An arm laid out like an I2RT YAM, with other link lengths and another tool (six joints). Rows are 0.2 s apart.
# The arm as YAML. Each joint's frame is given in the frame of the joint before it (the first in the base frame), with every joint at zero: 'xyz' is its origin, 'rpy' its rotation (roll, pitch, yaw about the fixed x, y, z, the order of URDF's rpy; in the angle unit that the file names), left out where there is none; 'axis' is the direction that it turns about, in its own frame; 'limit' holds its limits. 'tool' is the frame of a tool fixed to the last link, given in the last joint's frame.
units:
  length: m
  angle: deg
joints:
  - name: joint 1
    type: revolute
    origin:
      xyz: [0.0, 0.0, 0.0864]
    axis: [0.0, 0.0, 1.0]
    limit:
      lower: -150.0
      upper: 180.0
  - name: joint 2
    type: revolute
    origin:
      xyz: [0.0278, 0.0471, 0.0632]
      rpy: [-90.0, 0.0, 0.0]
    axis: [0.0, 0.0, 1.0]
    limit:
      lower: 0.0
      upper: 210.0
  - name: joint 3
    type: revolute
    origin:
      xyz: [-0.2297, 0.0, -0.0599]
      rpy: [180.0, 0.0, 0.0]
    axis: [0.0, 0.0, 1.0]
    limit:
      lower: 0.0
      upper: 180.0
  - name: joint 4
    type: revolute
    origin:
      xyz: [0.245, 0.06, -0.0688]
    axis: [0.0, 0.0, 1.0]
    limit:
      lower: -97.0
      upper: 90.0
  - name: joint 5
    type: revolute
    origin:
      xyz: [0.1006, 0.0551, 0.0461]
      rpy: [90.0, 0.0, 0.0]
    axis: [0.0, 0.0, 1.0]
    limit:
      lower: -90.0
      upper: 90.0
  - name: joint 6
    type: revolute
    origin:
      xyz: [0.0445, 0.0, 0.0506]
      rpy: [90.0, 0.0, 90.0]
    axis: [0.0, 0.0, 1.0]
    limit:
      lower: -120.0
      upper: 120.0
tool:
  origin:
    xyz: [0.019, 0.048, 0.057]
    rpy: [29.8, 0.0, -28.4]
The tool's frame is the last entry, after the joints.
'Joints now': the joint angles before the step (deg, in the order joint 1, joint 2, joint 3, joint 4, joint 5, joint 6). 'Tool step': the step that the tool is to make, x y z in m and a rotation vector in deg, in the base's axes. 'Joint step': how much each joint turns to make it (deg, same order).
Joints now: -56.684 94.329 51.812 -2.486 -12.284 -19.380
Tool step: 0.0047 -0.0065 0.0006 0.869 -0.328 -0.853
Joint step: -0.048 2.064 2.675 -0.918 0.035 1.126
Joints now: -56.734 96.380 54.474 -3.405 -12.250 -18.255
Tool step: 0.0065 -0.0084 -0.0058 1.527 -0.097 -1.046
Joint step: -0.002 3.738 3.394 -0.579 0.070 1.421
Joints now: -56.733 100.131 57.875 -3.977 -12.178 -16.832
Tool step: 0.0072 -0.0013 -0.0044 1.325 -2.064 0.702
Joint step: 0.044 1.610 0.760 1.166 -2.223 1.261
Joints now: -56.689 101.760 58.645 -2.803 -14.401 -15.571
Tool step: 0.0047 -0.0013 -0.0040 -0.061 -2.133 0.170
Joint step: -0.017 0.814 -0.800 3.133 -1.372 1.140
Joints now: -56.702 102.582 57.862 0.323 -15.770 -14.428
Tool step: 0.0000 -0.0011 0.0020 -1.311 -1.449 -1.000
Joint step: -0.101 -0.780 -1.609 2.993 0.316 1.013
